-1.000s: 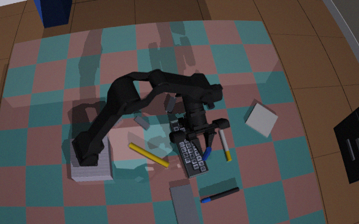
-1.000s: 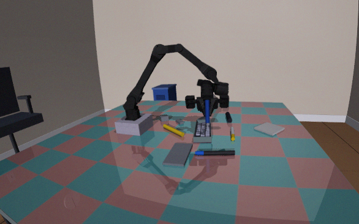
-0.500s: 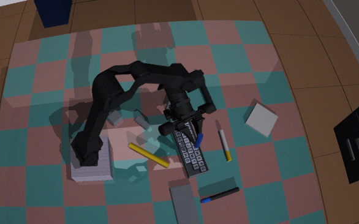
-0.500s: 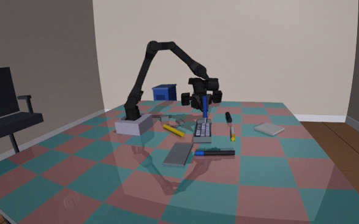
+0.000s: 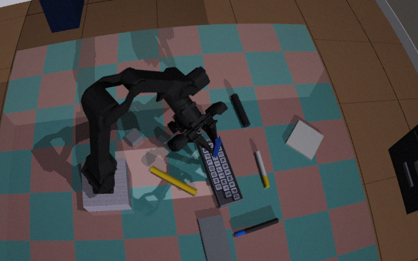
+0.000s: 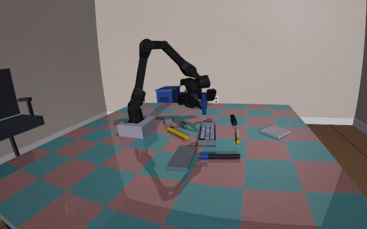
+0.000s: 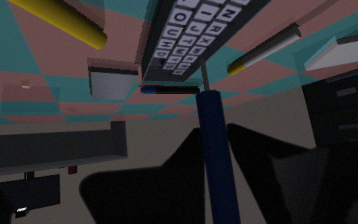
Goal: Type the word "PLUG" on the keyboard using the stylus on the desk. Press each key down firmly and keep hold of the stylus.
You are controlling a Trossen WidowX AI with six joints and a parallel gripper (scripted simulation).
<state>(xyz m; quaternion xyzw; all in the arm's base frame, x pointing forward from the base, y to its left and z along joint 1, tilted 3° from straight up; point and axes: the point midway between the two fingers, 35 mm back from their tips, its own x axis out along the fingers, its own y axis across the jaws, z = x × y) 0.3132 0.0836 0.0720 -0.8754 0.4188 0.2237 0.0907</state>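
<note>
My gripper tip is 16 cm short of the yellow-and-white pen, 11 cm above it and 4 cm to the left of it. Also, from my gripper tip: dark cylinder (18 cm to the left, 11 cm below, 11 cm ahead); yellow rod (12 cm behind, 11 cm below, 4 cm to the right); grey slab (24 cm to the right, 11 cm below, 2 cm behind).
</note>
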